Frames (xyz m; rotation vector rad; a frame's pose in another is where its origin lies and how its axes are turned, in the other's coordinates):
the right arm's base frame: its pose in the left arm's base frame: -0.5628 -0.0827 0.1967 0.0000 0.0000 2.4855
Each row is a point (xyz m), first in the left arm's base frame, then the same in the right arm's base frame.
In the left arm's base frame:
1: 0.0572 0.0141 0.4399
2: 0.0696 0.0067 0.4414
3: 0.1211 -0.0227 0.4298
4: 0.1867 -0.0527 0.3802
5: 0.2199 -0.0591 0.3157
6: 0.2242 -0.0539 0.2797
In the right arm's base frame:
1: -0.4322 -0.4549 0.2432
2: -0.4466 -0.4566 0.2447
3: -0.5053 -0.4647 0.2331
4: -0.5756 -0.4810 0.1835
5: -0.6058 -0.4962 0.1190
6: -0.6060 -0.5029 0.0830

